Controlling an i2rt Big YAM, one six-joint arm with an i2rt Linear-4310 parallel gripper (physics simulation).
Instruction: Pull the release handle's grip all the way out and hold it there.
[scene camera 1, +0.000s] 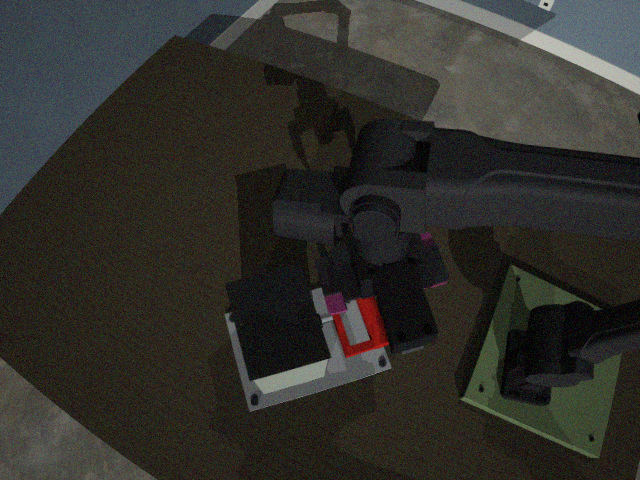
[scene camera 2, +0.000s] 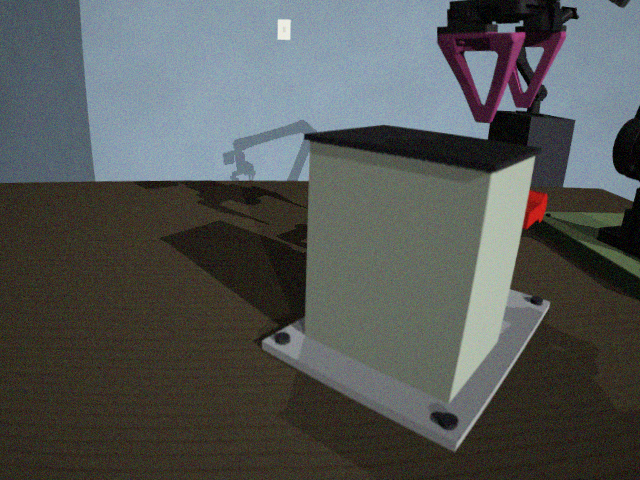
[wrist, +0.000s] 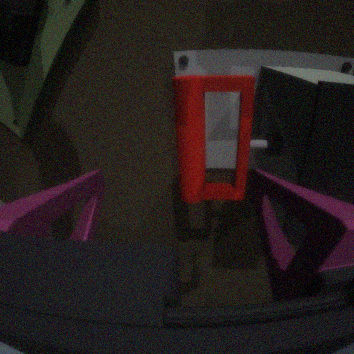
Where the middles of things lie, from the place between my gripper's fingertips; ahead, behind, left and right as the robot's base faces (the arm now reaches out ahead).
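Scene:
Grey base plate (scene camera 2: 446, 424), from my hand: 9 cm ahead, 4 cm to the left, 18 cm below. Red release handle grip (scene camera 1: 368, 307): my hand is 5 cm short of it, 2 cm to the right of it, 8 cm above it.

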